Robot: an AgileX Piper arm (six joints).
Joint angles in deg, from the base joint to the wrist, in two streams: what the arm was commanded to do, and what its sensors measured. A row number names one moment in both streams.
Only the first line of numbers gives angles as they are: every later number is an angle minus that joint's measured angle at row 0.
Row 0, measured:
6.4 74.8 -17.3 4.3 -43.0 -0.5
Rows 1 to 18, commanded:
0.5 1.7 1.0 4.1 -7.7 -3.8
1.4 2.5 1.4 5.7 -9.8 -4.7
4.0 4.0 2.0 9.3 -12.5 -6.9
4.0 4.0 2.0 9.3 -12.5 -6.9
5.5 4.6 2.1 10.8 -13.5 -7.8
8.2 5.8 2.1 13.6 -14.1 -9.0
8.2 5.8 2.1 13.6 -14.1 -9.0
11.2 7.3 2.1 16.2 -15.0 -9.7
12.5 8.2 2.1 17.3 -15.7 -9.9
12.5 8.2 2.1 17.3 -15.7 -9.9
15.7 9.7 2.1 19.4 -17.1 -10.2
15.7 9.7 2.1 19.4 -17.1 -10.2
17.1 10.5 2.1 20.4 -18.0 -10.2
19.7 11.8 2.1 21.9 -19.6 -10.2
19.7 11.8 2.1 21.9 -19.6 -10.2
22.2 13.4 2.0 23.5 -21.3 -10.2
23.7 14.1 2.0 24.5 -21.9 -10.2
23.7 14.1 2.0 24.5 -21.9 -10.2
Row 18, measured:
20.6 12.7 1.9 22.0 -18.8 -9.4
